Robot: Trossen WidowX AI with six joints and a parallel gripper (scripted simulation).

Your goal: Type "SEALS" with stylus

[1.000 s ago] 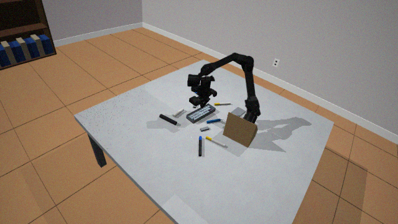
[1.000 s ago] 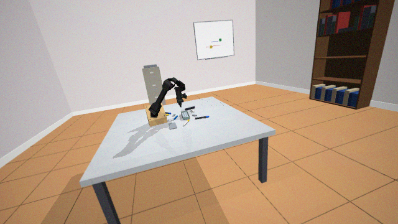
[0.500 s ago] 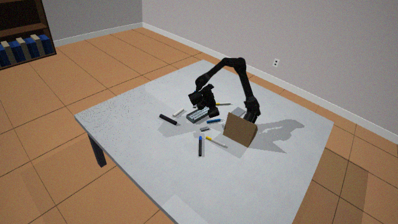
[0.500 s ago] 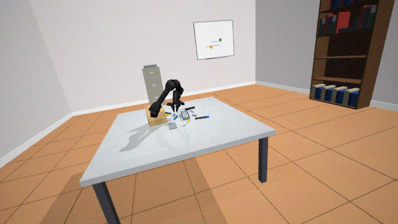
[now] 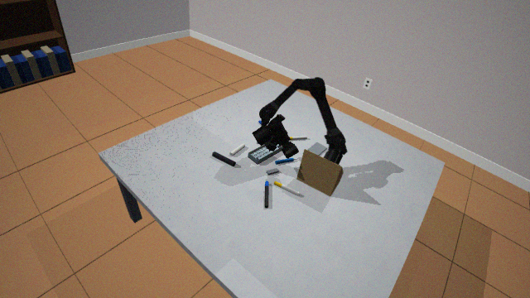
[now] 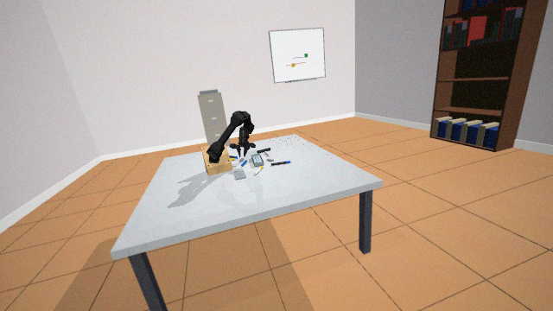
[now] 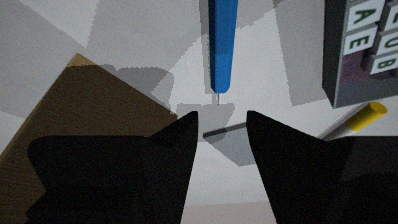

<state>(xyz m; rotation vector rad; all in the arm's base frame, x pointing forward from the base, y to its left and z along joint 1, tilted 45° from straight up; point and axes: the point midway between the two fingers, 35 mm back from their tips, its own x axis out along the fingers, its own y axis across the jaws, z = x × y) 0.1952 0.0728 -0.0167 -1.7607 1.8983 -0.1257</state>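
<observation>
Right now the blue stylus is 50 mm below my gripper tip, 20 mm to the right of it and 10 mm behind it. From my gripper tip the other things lie so: b key: 110 mm ahead, 50 mm to the right, 50 mm below; white cylinder: 200 mm ahead, 140 mm to the left, 50 mm below; grey block: 180 mm to the right, 60 mm below, 30 mm behind.
</observation>
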